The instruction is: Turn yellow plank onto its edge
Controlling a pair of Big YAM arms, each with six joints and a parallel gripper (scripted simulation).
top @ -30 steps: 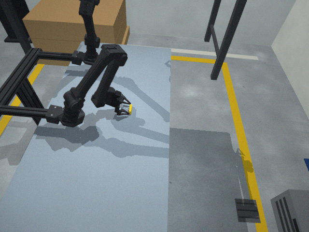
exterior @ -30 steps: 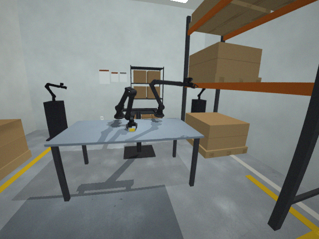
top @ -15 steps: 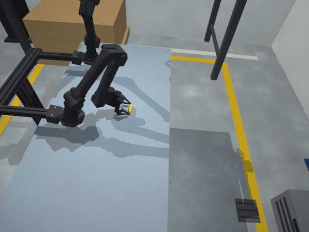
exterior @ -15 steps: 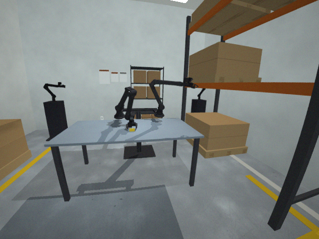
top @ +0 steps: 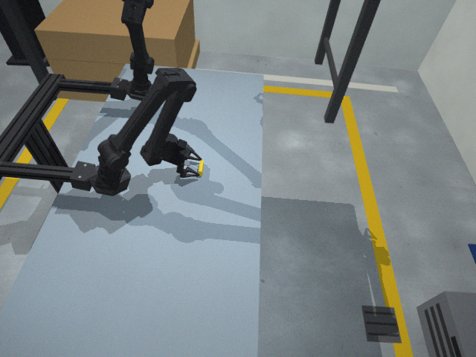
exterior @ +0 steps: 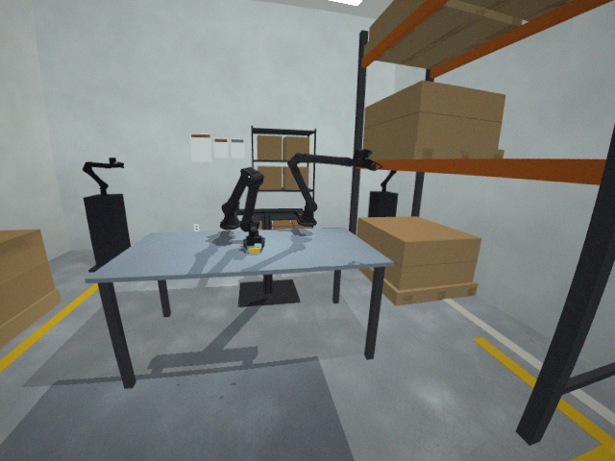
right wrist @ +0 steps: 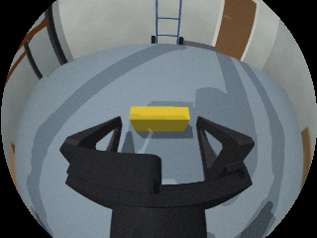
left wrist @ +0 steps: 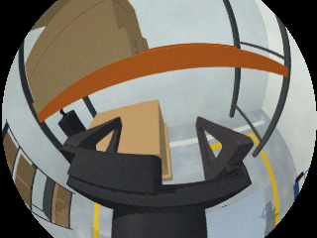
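The yellow plank lies 10 mm ahead of my right hand and 10 mm below it.
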